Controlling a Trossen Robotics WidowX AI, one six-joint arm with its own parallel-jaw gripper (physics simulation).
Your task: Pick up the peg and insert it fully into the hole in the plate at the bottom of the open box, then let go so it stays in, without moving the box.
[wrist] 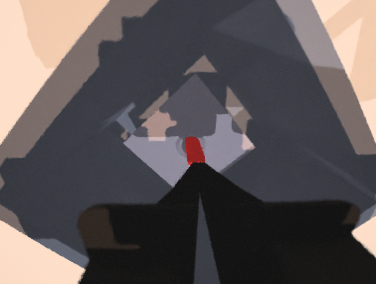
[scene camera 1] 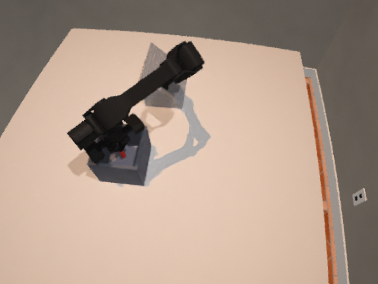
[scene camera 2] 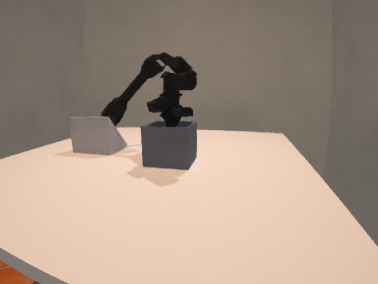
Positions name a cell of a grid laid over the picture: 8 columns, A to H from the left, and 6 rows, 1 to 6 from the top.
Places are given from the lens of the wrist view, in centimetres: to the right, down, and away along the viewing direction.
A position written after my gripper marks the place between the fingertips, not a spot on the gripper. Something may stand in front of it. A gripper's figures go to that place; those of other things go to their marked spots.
my gripper (wrist: E4): 1, 2, 11
dark blue-grey box (wrist: F2): 5, -3, 8
pale plate (wrist: E3): 0, -3, 14
The marked spots on the dark blue-grey box and the pale plate are 7 cm apart.
